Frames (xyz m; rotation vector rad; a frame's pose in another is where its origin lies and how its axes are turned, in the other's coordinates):
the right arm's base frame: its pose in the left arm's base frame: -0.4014 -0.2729 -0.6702 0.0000 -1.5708 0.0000
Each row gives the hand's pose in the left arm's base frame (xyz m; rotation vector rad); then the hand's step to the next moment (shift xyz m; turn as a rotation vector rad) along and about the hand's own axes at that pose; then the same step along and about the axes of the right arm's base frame.
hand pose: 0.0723 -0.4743 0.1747 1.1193 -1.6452 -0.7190
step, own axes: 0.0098 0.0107 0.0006 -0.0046 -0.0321 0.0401
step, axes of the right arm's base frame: 0.0128 -0.0047 0.0051 -0.0430 -0.0107 0.0265
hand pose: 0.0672 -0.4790 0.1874 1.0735 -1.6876 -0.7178
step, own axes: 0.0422 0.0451 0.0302 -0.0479 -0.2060 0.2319
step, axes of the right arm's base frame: 0.0447 -0.0189 0.0487 -0.2744 -0.0515 0.1435
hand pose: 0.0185 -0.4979 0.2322 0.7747 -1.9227 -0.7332
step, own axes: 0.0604 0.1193 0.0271 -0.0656 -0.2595 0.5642
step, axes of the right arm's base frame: 0.1096 0.0337 0.0740 -0.4602 -0.0125 0.4220
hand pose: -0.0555 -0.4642 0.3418 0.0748 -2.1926 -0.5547
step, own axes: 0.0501 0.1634 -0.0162 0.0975 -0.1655 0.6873
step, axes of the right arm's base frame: 0.1132 0.1290 -0.0027 -0.3681 0.0775 0.6064
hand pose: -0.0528 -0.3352 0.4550 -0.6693 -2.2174 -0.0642
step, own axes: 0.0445 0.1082 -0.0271 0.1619 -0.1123 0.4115
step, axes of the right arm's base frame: 0.0321 0.1057 -0.0471 -0.1441 0.0810 0.4252
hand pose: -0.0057 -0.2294 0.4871 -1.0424 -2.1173 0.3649
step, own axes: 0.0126 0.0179 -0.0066 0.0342 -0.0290 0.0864
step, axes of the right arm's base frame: 0.0012 0.0206 -0.0098 -0.0273 0.0138 0.0924
